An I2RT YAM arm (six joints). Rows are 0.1 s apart.
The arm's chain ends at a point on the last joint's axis. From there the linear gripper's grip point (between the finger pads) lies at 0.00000 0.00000 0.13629 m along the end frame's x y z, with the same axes.
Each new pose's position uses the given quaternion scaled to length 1; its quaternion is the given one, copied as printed.
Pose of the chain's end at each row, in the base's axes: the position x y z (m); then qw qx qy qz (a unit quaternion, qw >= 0):
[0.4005, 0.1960, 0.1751, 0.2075, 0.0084, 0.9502, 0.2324]
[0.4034, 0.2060, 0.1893, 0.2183, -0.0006, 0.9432, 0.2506]
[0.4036, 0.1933, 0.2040, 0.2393, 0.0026, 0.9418, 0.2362]
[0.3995, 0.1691, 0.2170, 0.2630, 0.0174, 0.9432, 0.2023]
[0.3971, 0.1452, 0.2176, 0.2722, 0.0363, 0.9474, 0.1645]
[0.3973, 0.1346, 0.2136, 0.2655, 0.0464, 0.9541, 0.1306]
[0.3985, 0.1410, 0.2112, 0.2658, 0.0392, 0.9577, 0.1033]
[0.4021, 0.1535, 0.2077, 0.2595, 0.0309, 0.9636, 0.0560]
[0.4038, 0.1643, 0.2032, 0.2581, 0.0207, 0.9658, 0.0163]
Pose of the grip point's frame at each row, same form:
[0.4548, 0.2557, 0.0653, 0.2075, 0.0084, 0.9502, 0.2324]
[0.4595, 0.2705, 0.0831, 0.2183, -0.0006, 0.9432, 0.2506]
[0.4652, 0.2538, 0.0985, 0.2393, 0.0026, 0.9418, 0.2362]
[0.4681, 0.2199, 0.1107, 0.2630, 0.0174, 0.9432, 0.2023]
[0.4690, 0.1850, 0.1089, 0.2722, 0.0363, 0.9474, 0.1645]
[0.4680, 0.1652, 0.1012, 0.2655, 0.0464, 0.9541, 0.1306]
[0.4690, 0.1651, 0.0971, 0.2658, 0.0392, 0.9577, 0.1033]
[0.4707, 0.1660, 0.0906, 0.2595, 0.0309, 0.9636, 0.0560]
[0.4718, 0.1671, 0.0851, 0.2581, 0.0207, 0.9658, 0.0163]

